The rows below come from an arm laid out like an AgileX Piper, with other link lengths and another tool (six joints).
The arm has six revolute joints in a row. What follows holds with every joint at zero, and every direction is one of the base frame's.
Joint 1 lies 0.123 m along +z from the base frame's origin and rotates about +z.
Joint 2 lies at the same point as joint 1 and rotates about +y.
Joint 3 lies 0.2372 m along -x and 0.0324 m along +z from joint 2 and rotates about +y.
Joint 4 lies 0.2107 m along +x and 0.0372 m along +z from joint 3 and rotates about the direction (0.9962, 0, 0.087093).
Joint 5 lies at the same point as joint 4 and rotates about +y.
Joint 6 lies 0.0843 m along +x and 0.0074 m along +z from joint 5 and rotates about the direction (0.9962, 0, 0.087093).
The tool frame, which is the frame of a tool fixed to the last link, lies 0.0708 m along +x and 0.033 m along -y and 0.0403 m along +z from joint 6; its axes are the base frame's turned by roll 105.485, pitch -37.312 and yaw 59.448 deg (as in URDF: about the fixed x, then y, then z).
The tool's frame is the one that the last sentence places.
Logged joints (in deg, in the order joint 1, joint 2, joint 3, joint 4, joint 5, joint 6), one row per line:
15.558 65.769 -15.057 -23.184 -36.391 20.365
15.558 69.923 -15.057 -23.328 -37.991 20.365
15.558 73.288 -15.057 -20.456 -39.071 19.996
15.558 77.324 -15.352 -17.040 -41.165 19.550
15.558 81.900 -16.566 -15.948 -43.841 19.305
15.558 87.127 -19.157 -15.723 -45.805 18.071
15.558 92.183 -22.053 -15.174 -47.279 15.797
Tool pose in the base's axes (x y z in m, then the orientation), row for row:
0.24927 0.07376 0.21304 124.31 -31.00 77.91
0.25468 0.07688 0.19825 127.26 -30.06 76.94
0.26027 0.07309 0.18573 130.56 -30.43 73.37
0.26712 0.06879 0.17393 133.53 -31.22 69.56
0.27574 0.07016 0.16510 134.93 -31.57 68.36
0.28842 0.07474 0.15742 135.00 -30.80 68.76
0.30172 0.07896 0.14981 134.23 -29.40 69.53
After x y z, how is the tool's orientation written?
As angles about the fixed x, y, z axes (roll, pitch, yaw), in degrees.
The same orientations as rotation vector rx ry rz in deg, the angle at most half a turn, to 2 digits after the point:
118.60 70.20 74.69
120.54 72.11 72.21
124.34 70.49 69.94
128.12 67.95 68.31
129.67 67.47 67.79
129.30 68.38 67.03
127.93 69.31 65.98

